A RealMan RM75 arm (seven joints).
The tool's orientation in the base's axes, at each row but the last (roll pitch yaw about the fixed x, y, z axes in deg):
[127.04, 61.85, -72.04]
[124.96, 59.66, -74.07]
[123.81, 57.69, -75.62]
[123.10, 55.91, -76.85]
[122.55, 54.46, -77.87]
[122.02, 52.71, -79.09]
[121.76, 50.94, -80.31]
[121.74, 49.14, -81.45]
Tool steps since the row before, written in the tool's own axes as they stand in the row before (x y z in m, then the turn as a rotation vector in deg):
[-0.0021, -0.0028, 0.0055, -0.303, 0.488, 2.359]
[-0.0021, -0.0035, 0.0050, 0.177, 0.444, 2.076]
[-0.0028, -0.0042, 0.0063, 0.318, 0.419, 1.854]
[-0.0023, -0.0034, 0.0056, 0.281, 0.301, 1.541]
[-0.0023, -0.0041, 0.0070, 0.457, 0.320, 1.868]
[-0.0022, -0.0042, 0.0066, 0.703, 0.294, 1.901]
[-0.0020, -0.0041, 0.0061, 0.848, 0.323, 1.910]
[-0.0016, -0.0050, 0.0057, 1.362, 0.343, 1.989]
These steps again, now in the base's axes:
[-0.0044, 0.0048, -0.0008, -2.395, 0.330, -0.219]
[-0.0037, 0.0052, -0.0011, -2.052, 0.062, -0.570]
[-0.0046, 0.0065, -0.0014, -1.819, -0.046, -0.634]
[-0.0042, 0.0054, -0.0014, -1.492, -0.009, -0.563]
[-0.0051, 0.0063, -0.0023, -1.778, -0.042, -0.799]
[-0.0046, 0.0062, -0.0025, -1.769, -0.160, -1.019]
[-0.0041, 0.0059, -0.0027, -1.774, -0.269, -1.119]
[-0.0032, 0.0061, -0.0035, -1.804, -0.595, -1.524]

